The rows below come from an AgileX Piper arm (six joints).
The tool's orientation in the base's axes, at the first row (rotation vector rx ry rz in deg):
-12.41 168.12 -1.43
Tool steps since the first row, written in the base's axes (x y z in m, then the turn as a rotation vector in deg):
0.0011 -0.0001 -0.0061 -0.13 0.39 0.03
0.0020 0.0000 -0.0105 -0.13 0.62 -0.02
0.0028 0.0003 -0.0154 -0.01 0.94 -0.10
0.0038 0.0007 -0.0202 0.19 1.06 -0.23
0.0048 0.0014 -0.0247 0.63 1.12 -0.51
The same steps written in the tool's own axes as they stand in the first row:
0.0001 -0.0001 0.0062 0.06 0.40 -0.06
0.0001 0.0000 0.0107 0.04 0.63 -0.01
0.0003 0.0004 0.0156 -0.11 0.93 0.09
0.0002 0.0008 0.0206 -0.29 1.03 0.26
0.0000 0.0015 0.0252 -0.68 1.03 0.62

